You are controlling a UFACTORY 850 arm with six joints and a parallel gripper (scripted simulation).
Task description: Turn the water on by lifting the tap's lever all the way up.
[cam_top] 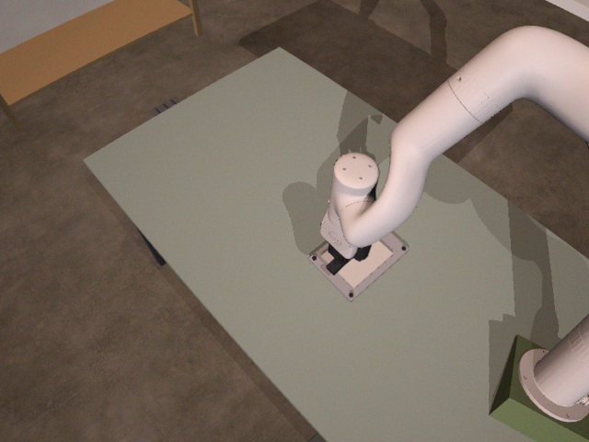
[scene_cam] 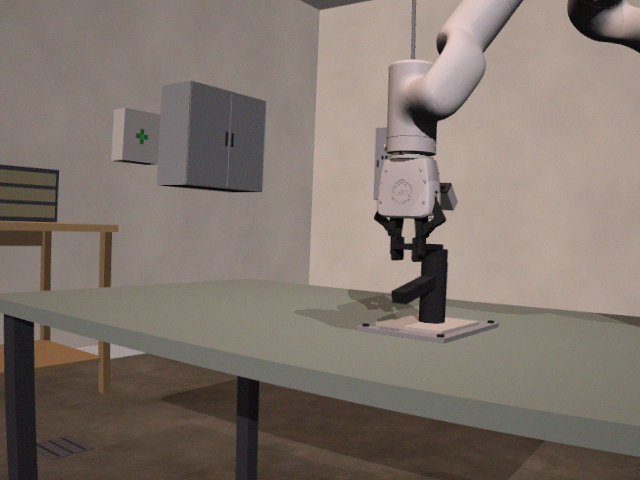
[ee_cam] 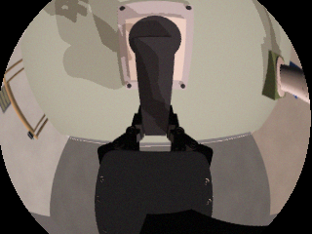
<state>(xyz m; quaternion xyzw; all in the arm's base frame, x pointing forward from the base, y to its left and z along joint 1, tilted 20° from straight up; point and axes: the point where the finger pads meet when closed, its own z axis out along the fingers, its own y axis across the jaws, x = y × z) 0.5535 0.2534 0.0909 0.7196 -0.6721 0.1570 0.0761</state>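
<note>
My gripper is now 70 mm to the left of the lever. Also, from my hand: plate: 100 mm to the right, 140 mm below.
</note>
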